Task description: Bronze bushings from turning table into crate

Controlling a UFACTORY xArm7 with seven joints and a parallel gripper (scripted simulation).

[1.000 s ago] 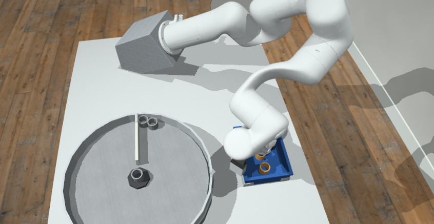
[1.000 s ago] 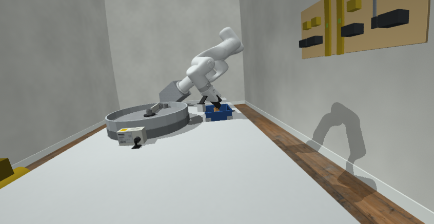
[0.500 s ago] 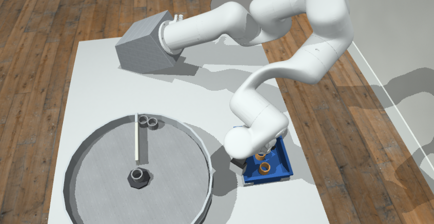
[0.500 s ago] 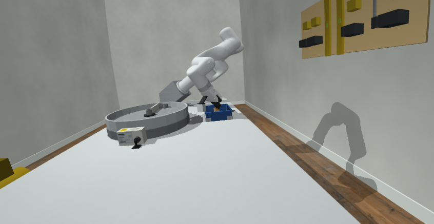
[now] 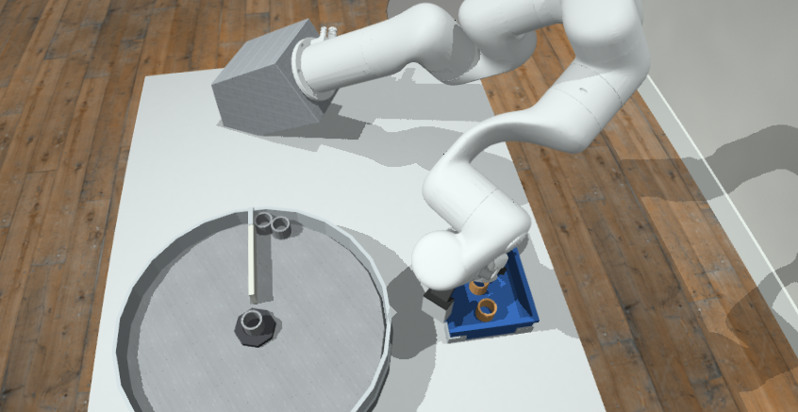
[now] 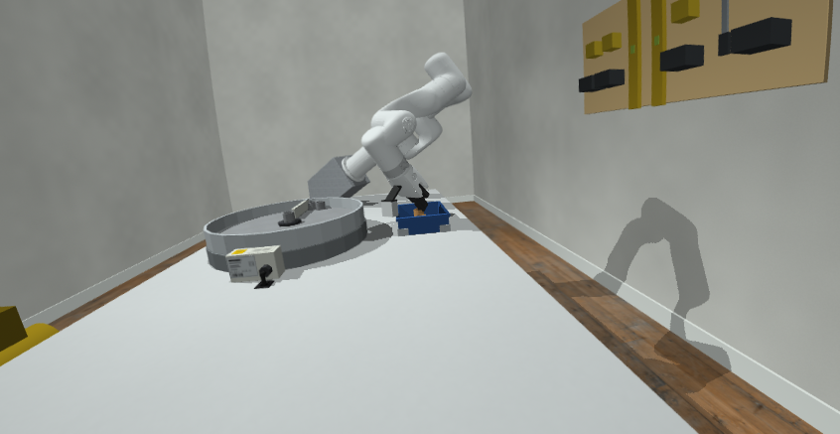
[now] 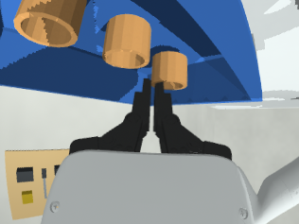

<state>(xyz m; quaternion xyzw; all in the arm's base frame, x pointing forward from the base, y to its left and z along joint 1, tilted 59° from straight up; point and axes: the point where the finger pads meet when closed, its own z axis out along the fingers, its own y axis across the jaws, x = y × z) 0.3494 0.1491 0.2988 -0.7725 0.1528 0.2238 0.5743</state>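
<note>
Now: hand 40 mm short of the blue crate and 30 mm above it. From my hand the other things lie so: turning table: 360 mm to the right, 160 mm ahead, 10 mm below.
</note>
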